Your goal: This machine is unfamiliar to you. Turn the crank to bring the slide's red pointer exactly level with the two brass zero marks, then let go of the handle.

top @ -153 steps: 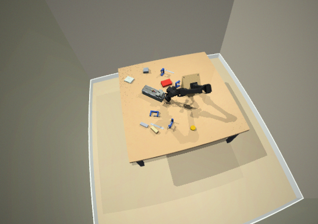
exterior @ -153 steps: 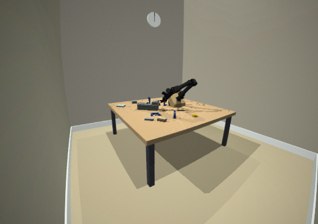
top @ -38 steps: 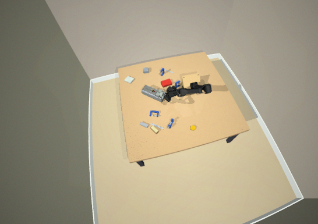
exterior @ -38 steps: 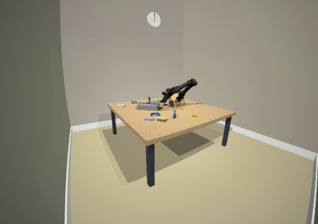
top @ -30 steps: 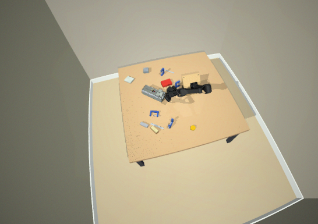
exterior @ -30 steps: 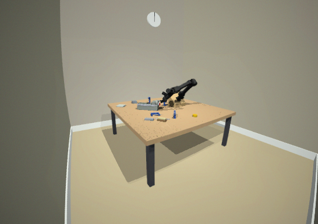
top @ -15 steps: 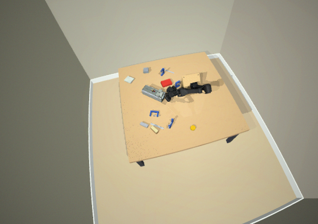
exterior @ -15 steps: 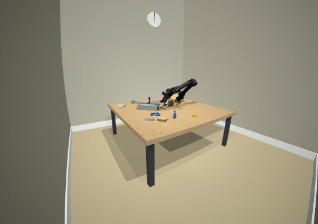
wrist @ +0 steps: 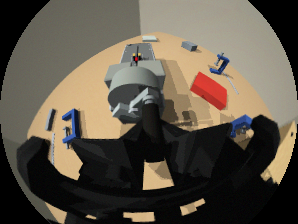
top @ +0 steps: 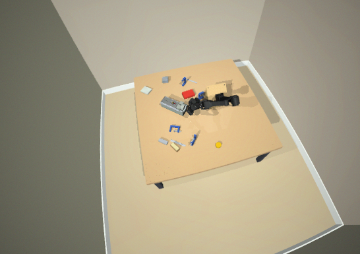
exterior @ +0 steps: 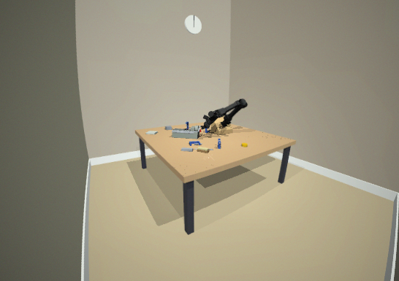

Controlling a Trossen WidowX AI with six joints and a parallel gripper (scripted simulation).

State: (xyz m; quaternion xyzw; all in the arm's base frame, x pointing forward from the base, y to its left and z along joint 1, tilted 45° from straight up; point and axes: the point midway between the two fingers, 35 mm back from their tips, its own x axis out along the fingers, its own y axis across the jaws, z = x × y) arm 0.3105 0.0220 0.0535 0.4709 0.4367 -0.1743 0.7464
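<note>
My gripper tip is now 3 cm below the dark crank handle, 1 cm to the right of it and 1 cm past it. Also, from my gripper tip: red pointer: 12 cm ahead, 8 cm to the right; tan block: 34 cm to the left, 21 cm ahead, 7 cm below; yellow disc: 42 cm to the left, 17 cm behind, 8 cm below.
</note>
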